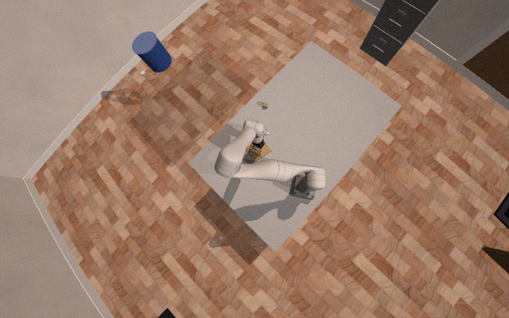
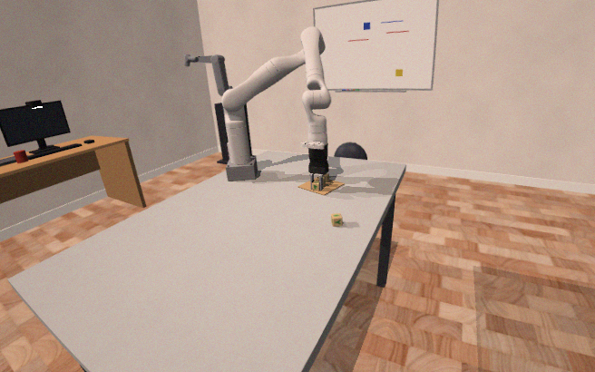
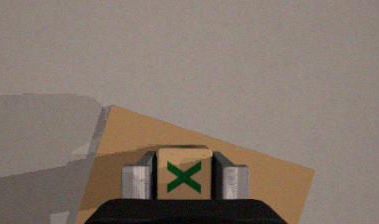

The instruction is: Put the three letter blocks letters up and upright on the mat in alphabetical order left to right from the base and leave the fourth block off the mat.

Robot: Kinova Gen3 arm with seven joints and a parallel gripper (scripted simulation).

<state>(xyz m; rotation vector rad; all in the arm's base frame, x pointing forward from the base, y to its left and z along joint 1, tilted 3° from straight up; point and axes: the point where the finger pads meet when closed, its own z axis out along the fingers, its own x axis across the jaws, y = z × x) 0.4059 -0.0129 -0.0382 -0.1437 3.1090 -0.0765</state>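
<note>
My hand is right at the X block. The rest, counted from my hand: tan mat (5 cm to the left, 2 cm below).
</note>
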